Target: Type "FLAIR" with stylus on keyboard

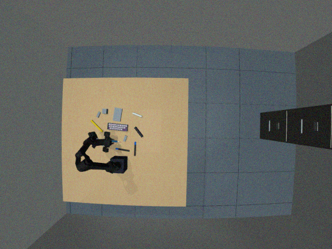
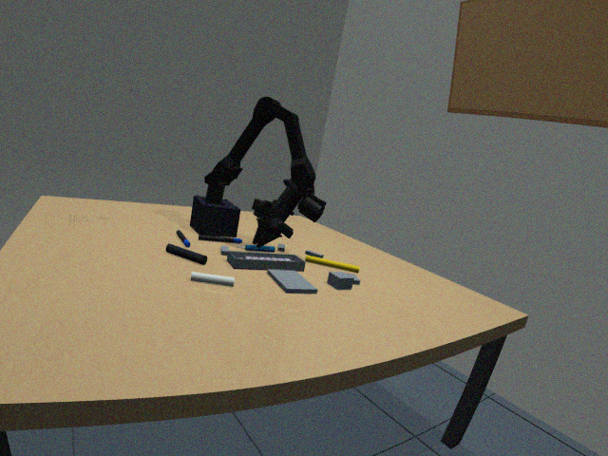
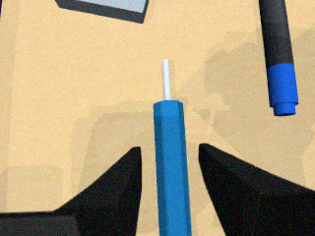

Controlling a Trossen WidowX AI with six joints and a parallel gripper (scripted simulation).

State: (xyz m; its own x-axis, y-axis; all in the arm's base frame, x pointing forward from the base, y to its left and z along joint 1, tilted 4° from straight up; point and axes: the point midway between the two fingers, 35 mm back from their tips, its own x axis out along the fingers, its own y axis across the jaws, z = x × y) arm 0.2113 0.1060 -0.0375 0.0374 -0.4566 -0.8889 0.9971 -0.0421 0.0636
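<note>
Right now the blue stylus is 2 cm to the right of my gripper tip and 1 cm below it. From my gripper tip the other things lie so: black cylinder: 24 cm to the right, 11 cm ahead; then yellow cylinder: 19 cm to the left, 14 cm ahead, 1 cm below; then small grey block: 11 cm to the right, 3 cm ahead, 1 cm below.
</note>
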